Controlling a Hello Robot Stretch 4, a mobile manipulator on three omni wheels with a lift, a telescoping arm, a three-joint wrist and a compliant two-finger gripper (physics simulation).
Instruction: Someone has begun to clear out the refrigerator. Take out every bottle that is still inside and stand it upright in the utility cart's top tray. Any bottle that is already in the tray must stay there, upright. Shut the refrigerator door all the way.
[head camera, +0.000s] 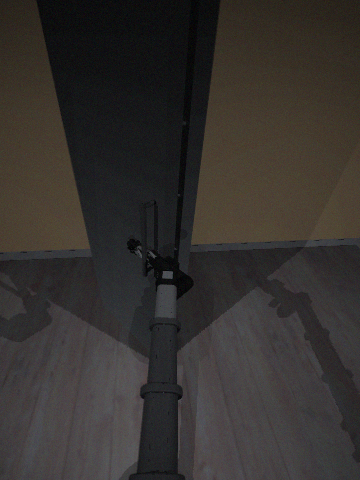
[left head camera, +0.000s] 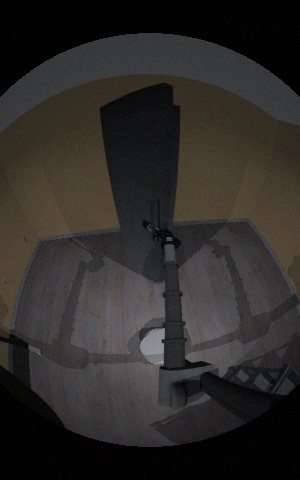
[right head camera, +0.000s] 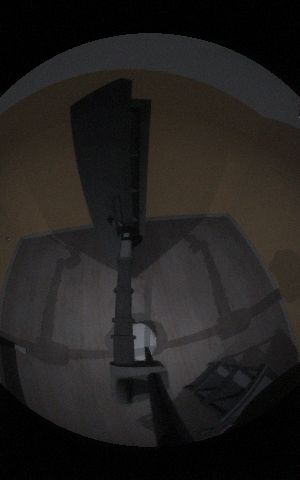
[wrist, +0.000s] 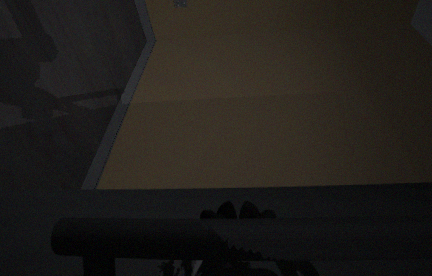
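Note:
The dark refrigerator door (head camera: 120, 125) (left head camera: 137, 160) (right head camera: 102, 155) is slightly ajar. A narrow dark gap shows between it and the refrigerator body (right head camera: 143, 150). My gripper (head camera: 133, 245) (left head camera: 145, 223) (right head camera: 110, 220) (wrist: 238, 217) is at the lower part of the vertical door handle (head camera: 145, 225) (wrist: 125, 237). Its fingertips are close together and show past the handle bar in the wrist view, with the bar across them, not between them. The gripper looks shut and empty. No bottle can be made out; the refrigerator's inside is mostly hidden.
A dark frame (left head camera: 281, 379) (right head camera: 248, 397), probably the utility cart, is partly visible at the lower right; its top tray cannot be made out. My extended arm (head camera: 162, 430) reaches over the wooden floor. The tan wall (head camera: 280, 125) stands behind the refrigerator.

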